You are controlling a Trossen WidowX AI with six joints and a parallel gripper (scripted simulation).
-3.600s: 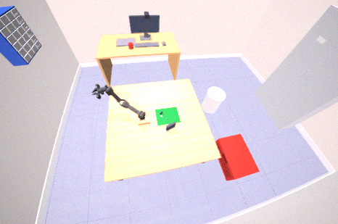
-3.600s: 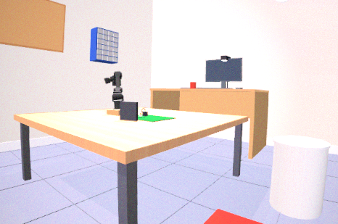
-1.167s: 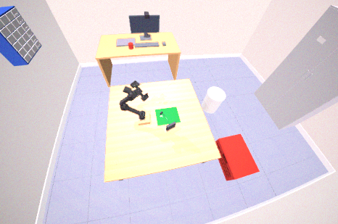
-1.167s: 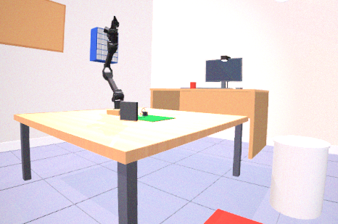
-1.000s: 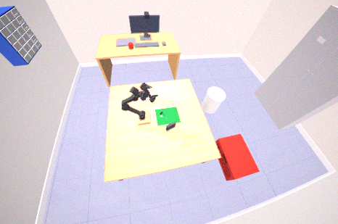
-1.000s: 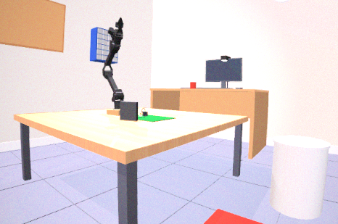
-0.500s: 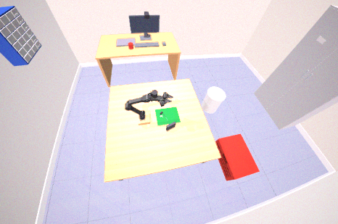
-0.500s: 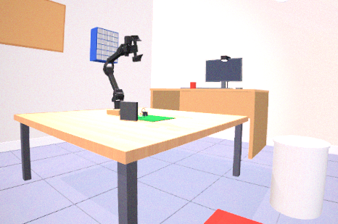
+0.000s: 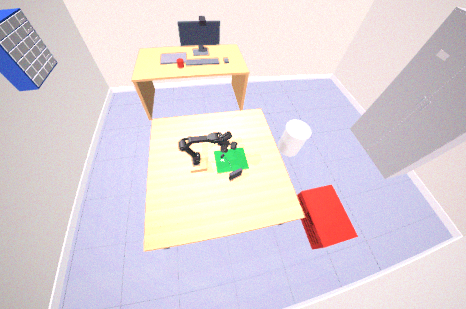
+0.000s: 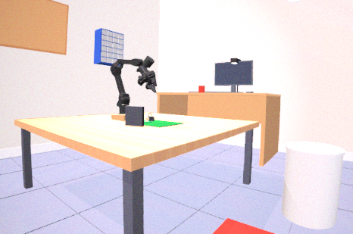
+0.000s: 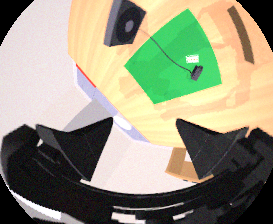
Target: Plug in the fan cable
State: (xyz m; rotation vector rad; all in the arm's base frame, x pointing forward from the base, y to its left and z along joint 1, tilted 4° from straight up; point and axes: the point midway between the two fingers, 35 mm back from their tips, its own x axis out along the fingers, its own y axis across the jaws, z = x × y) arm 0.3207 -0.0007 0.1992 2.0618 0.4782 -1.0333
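The small dark plug is 7 cm behind my gripper tip, 4 cm to the left of it and 21 cm below it. From my gripper tip the other things lie so: green board: 1 cm to the right, 24 cm below; then dark fan: 1 cm behind, 18 cm to the right, 17 cm below.
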